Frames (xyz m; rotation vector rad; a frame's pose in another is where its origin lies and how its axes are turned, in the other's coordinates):
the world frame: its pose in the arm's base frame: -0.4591 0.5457 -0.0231 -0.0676 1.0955 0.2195
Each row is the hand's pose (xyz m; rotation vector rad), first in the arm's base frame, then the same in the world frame.
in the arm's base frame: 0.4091 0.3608 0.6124 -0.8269 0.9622 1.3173
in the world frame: -0.2098 -0.3284 1.0198 -1.1501 0.1181 0.5295
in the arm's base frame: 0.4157 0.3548 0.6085 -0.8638 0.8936 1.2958
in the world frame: -0.2043 -0.3359 1.0228 -1.1824 0.0578 0.4938
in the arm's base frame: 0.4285 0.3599 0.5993 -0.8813 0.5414 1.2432
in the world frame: -0.1898 -0.3341 1.0306 -1.2431 -0.2816 0.4368
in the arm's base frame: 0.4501 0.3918 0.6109 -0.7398 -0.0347 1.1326
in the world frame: -0.1860 -0.3068 1.0600 -1.1925 -0.8847 0.4083
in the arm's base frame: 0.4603 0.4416 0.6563 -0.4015 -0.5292 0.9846
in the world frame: -0.2147 -0.2579 1.0978 -0.9187 -1.4607 0.4598
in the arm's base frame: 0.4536 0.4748 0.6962 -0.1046 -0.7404 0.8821
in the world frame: -0.2483 -0.2219 1.1156 -0.6285 -1.7346 0.5373
